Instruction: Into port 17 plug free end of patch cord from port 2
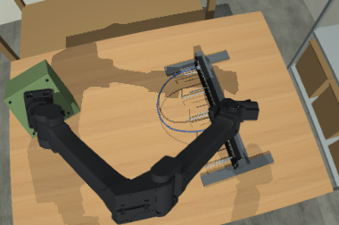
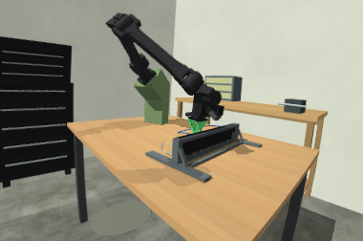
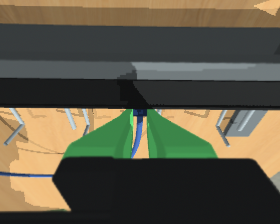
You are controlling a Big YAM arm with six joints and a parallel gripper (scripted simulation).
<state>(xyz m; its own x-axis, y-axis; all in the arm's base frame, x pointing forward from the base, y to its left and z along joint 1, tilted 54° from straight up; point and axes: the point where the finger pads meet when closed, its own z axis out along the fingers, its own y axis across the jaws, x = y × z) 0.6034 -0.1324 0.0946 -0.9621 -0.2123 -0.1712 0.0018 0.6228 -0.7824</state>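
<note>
The plug lies 2 cm ahead of my hand.
</note>
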